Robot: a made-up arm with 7 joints.
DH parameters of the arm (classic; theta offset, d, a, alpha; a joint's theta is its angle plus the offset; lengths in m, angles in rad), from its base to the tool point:
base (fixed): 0.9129 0 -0.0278 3.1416
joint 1: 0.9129 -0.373 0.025 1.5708
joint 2: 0 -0.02 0.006 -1.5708
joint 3: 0 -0.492 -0.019 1.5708
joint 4: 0 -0.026 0.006 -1.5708
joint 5: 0 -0.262 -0.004 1.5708
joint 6: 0 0.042 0.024 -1.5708
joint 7: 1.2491 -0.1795 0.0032 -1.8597
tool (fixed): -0.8 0.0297 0 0
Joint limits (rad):
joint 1: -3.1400..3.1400
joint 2: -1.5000..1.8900
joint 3: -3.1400..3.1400
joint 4: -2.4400..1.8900
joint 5: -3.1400..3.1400
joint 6: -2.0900..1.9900
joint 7: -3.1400..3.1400
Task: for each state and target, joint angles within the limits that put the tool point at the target. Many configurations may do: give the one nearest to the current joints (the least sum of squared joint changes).
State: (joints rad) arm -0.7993 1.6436 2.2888 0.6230 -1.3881 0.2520 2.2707
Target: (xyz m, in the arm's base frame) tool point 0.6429 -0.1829 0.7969
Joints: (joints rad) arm -0.2831 1.2087 2.3485 1.2004 -1.2486 0.3325 2.2925
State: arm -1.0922 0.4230 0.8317 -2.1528 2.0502 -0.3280 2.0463
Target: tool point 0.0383 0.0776 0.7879
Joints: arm -0.8759 1.2725 0.3069 -2.3830 2.1406 -0.0514 2.0787
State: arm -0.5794 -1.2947 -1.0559 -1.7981 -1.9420 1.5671 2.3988
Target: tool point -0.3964 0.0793 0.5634
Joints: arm 0.2527 -0.6193 -0.5372 -1.7057 -1.6231 1.8059 2.4571
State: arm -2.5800 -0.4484 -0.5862 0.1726 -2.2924 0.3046 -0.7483
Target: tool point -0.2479 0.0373 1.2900
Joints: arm -3.0177 0.1858 -0.6380 0.1161 -2.2936 0.0135 -0.7439
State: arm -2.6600 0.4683 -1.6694 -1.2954 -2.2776 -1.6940 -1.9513
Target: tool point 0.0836 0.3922 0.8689
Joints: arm -2.3547 0.0891 -1.3736 -1.7693 -2.0477 -1.7134 -1.9596
